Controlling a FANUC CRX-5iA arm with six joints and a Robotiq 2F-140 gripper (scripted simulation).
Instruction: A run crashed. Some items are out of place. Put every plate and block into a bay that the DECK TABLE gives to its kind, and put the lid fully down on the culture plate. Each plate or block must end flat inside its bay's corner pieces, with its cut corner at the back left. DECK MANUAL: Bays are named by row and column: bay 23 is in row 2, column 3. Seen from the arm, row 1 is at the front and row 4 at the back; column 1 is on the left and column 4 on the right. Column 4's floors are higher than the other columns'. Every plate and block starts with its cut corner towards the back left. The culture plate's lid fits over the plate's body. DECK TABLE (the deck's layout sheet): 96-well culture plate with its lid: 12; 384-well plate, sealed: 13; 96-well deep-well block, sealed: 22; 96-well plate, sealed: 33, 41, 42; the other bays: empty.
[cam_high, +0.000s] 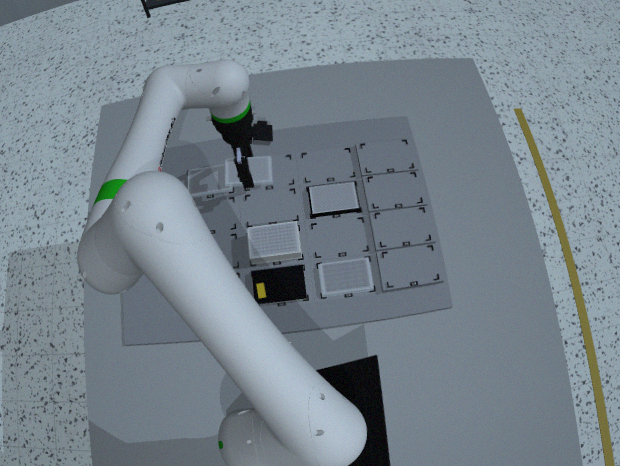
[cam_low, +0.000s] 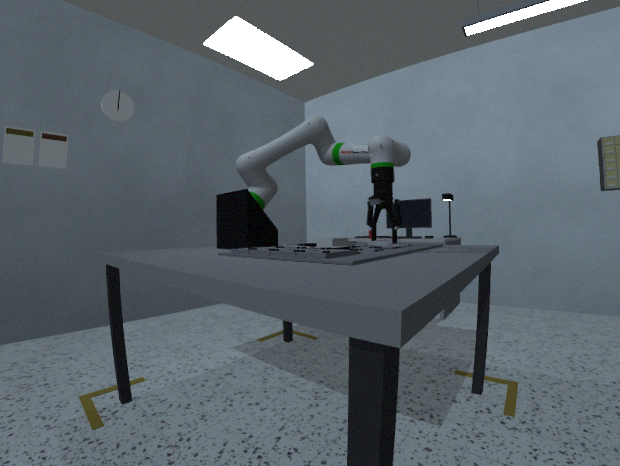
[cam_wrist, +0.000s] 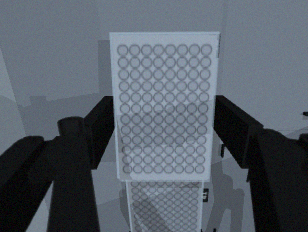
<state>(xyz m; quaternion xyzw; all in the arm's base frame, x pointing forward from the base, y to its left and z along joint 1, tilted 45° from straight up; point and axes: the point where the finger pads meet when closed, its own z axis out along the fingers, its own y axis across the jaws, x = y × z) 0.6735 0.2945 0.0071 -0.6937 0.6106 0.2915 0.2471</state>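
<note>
Right now my hand is 10 mm past the white plate, 110 mm to the right of it and 40 mm above it. Round my hand: 96-well plate (20 mm below); deep-well block (210 mm behind, 80 mm to the right, 30 mm below); dark-sided plate (80 mm behind, 230 mm to the right, 40 mm below).
</note>
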